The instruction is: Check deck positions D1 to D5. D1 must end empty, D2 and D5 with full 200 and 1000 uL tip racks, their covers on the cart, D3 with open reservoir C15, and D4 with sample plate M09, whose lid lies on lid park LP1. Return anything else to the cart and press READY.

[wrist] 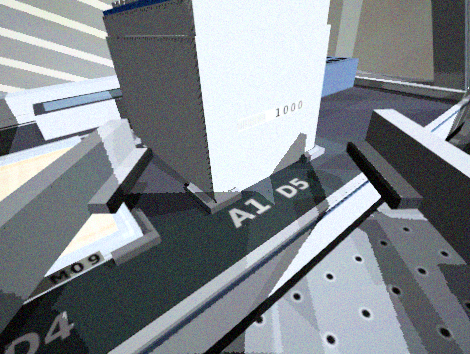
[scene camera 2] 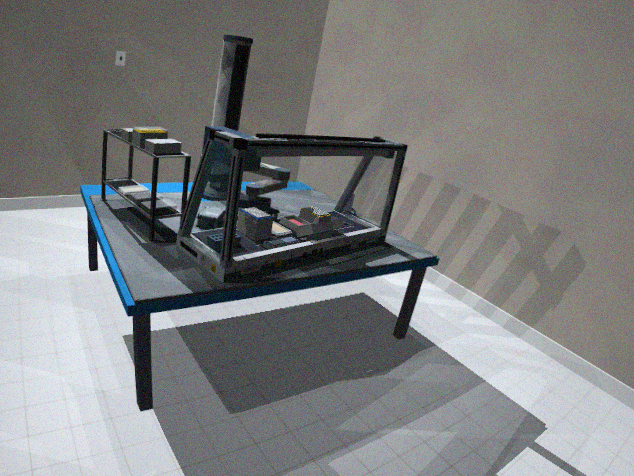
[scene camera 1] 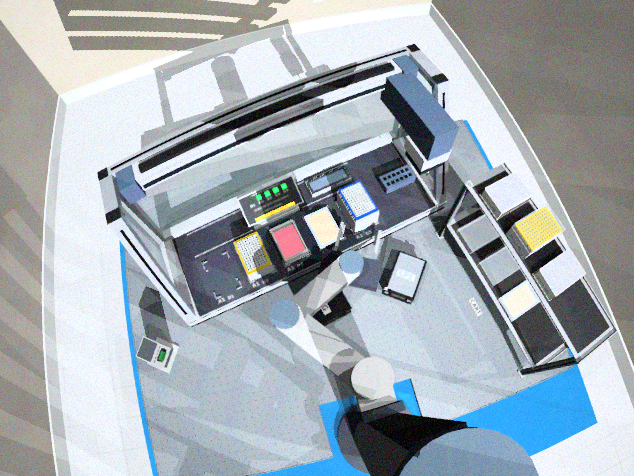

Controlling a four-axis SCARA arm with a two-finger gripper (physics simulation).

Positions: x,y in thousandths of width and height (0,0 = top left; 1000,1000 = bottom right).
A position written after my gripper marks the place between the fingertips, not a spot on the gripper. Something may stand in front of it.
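Scene camera 1: my gripper (scene camera 1: 570,478), a wash trough (scene camera 1: 504,390). Wrist view: the wash trough (wrist: 127,332), my gripper (wrist: 527,377).
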